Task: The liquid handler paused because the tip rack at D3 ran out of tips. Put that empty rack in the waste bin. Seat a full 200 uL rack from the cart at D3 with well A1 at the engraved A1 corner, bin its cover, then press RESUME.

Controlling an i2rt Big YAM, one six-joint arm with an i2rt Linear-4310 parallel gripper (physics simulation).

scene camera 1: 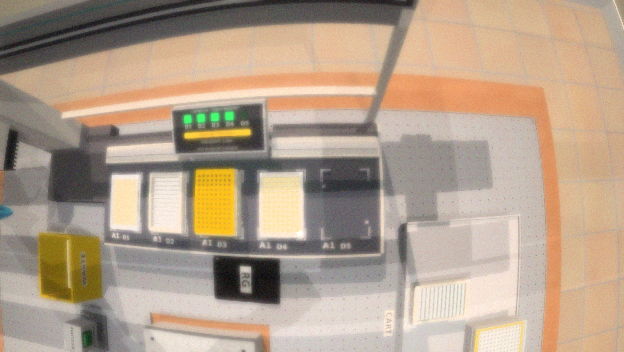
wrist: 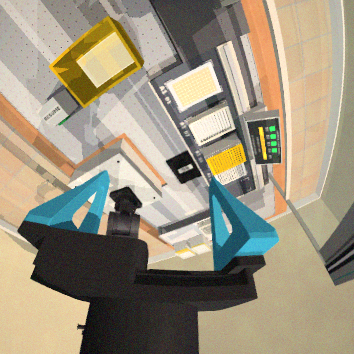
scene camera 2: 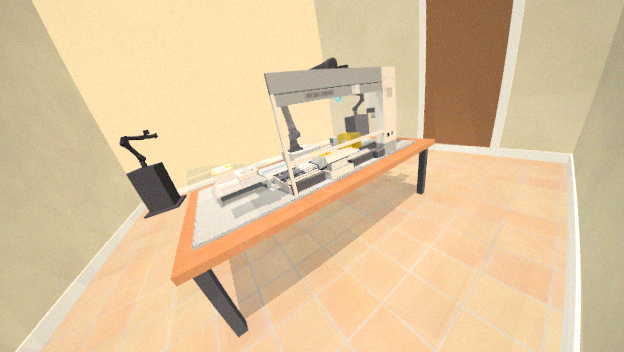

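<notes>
My gripper is open and empty, high above the bench; one blue finger shows at the left edge of scene camera 1. A yellow rack with dark holes sits at D3. The yellow waste bin holds a pale rectangular piece; whether it is a rack or a cover I cannot tell. The RESUME box with its green button stands beside the bin. On the cart are a striped white rack and a yellow-edged rack with a dotted top, partly cut off.
Labware stands at D1, D2 and D4. The display shows green squares and a yellow bar. A black RG block lies before the deck. The handler's frame post rises at the back right.
</notes>
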